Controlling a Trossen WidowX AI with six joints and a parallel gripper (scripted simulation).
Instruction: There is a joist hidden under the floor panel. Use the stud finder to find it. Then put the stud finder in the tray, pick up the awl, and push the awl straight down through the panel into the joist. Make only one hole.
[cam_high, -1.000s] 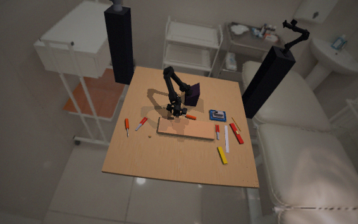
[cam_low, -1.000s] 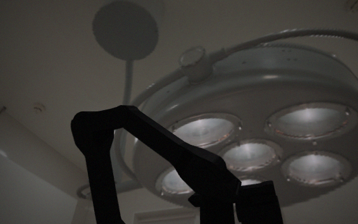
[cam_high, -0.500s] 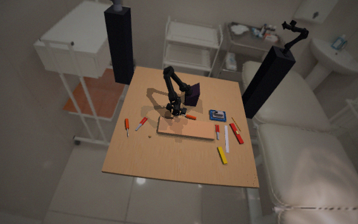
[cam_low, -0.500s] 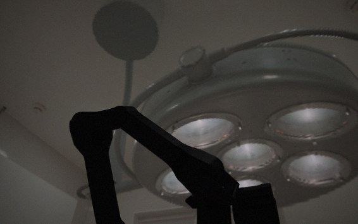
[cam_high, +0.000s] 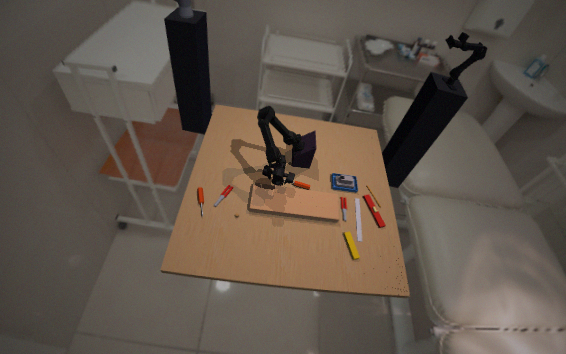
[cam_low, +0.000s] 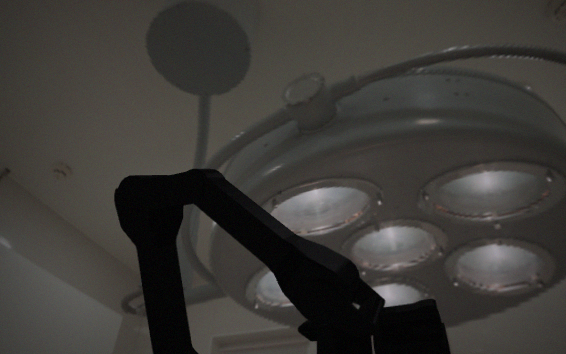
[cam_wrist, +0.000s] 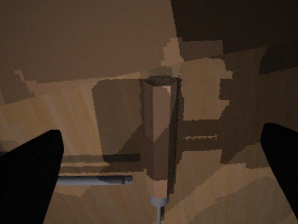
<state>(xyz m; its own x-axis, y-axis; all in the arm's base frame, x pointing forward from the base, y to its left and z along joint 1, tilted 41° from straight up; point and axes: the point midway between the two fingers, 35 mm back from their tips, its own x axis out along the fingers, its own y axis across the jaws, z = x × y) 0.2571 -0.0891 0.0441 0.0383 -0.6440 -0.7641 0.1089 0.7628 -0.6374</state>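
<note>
My gripper tip is 6 cm past the brown-handled awl, 3 cm above it and 1 cm to the right of it. From my gripper tip the other things lie so: green light 40 cm to the left, 13 cm behind, 2 cm above; blue tray 43 cm to the left, 13 cm behind, 3 cm below; stud finder 42 cm to the left, 13 cm behind, 1 cm above.
</note>
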